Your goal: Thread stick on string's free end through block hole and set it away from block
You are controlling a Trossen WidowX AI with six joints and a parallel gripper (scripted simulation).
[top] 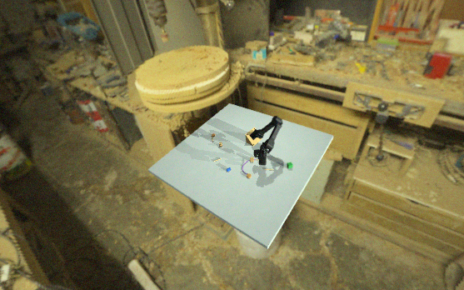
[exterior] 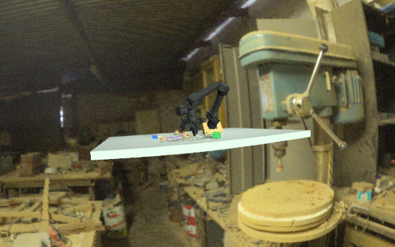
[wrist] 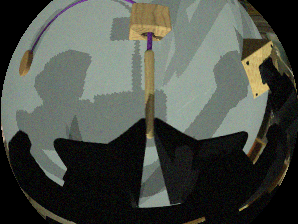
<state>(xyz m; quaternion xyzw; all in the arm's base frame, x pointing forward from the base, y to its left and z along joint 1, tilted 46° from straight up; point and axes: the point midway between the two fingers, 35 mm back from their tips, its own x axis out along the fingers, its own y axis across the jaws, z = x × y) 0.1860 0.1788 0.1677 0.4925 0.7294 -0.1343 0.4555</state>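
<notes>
Now: the wooden block 5 cm ahead of my gripper tip, 8 cm to the right of it and 1 cm above it. Also, from my gripper tip: round wooden button 21 cm ahead, 1 cm to the left; green cube 8 cm behind, 23 cm to the left, 1 cm above; thin wooden stick 2 cm ahead, 3 cm to the right, 1 cm above.
</notes>
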